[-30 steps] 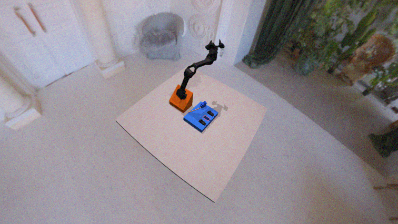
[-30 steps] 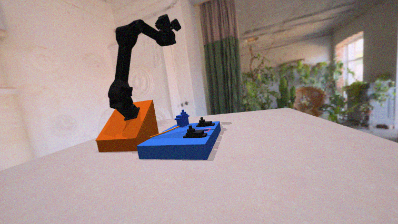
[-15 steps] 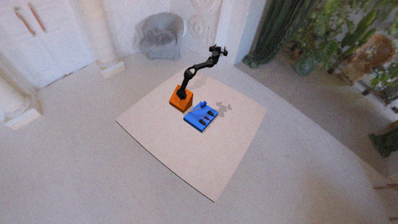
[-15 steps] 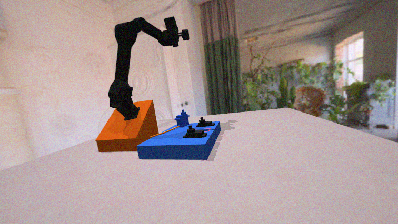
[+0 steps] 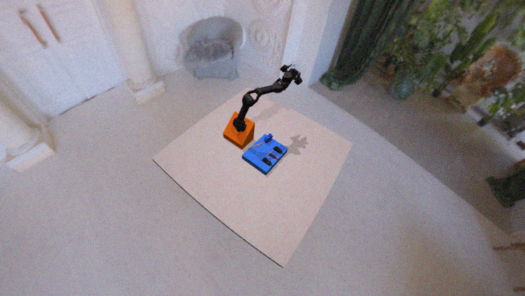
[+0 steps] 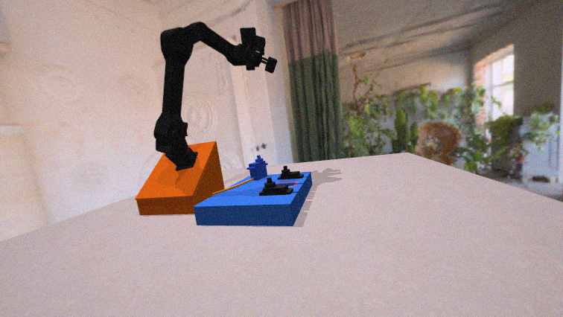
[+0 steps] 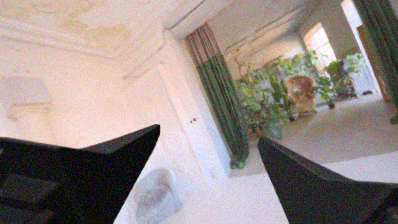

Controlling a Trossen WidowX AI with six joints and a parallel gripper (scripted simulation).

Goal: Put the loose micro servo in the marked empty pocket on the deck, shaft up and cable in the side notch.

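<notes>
My gripper tip is 550 mm above the blue deck, 460 mm to the left of it and 10 mm short of it.
</notes>
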